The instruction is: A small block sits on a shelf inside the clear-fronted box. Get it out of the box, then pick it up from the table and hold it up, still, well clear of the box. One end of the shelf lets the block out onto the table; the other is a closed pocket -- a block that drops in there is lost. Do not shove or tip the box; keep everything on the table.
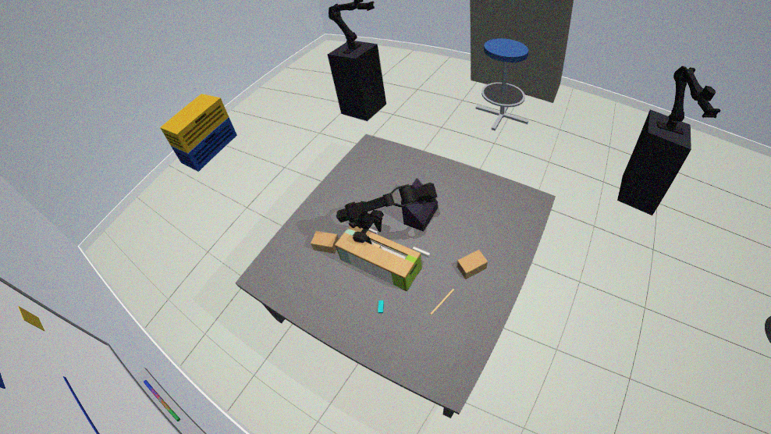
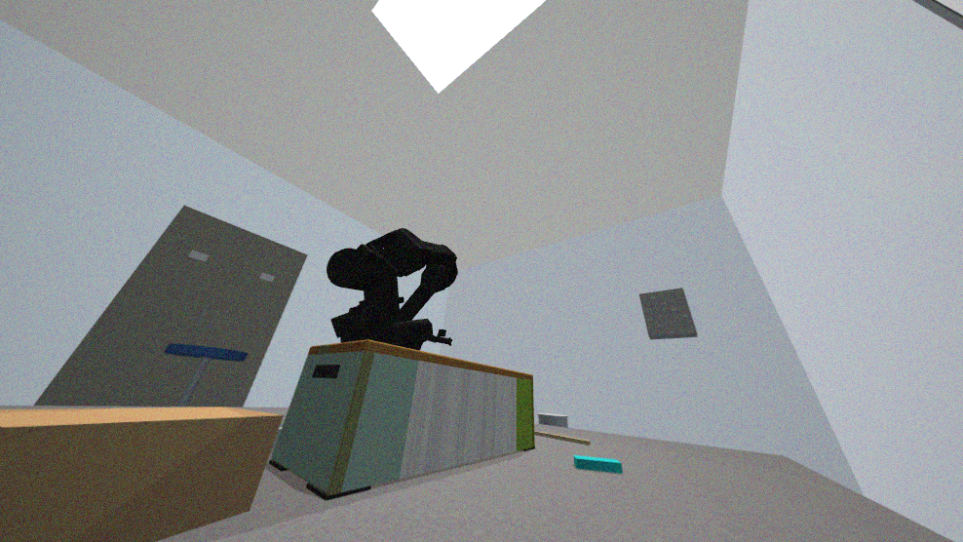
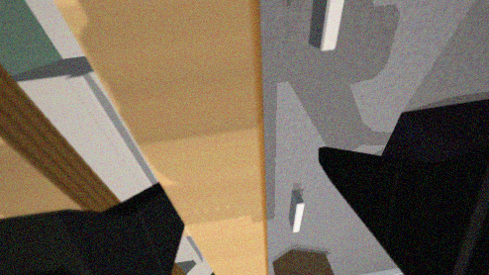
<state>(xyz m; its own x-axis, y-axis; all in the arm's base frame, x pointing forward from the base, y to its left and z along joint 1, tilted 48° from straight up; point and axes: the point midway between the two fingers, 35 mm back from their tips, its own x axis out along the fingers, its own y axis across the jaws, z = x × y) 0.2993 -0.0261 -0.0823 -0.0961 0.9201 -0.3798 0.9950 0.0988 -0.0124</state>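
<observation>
Right now the tan block is 5 cm ahead of my gripper tip and 4 cm to the left of it. From my gripper tip the other things lie so: wooden stick 10 cm ahead, 43 cm to the left, 8 cm below; cyan piece 26 cm ahead, 20 cm to the left, 8 cm below.
</observation>
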